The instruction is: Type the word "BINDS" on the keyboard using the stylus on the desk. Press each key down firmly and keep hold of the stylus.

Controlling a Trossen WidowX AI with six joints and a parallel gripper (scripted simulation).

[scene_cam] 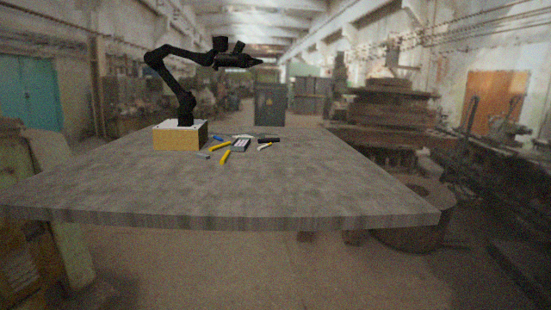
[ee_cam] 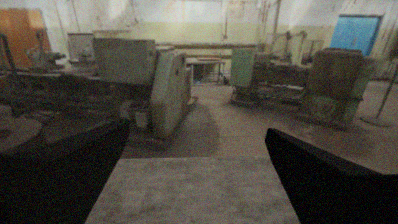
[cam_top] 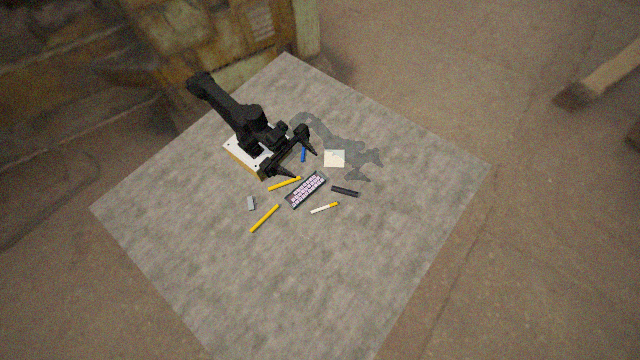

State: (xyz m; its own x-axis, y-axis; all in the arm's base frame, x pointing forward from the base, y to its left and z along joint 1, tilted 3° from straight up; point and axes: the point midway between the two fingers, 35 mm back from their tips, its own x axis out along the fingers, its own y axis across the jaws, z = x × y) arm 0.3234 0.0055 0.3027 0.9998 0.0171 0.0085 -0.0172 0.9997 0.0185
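My gripper tip is 260 mm past the blue stylus, 200 mm to the right of it and 400 mm above it. From my gripper tip the other things lie so: black rod (40 mm ahead, 150 mm to the left, 390 mm below); white sheet (110 mm behind, 260 mm to the left, 400 mm below); white-and-yellow stick (30 mm ahead, 50 mm to the left, 400 mm below).
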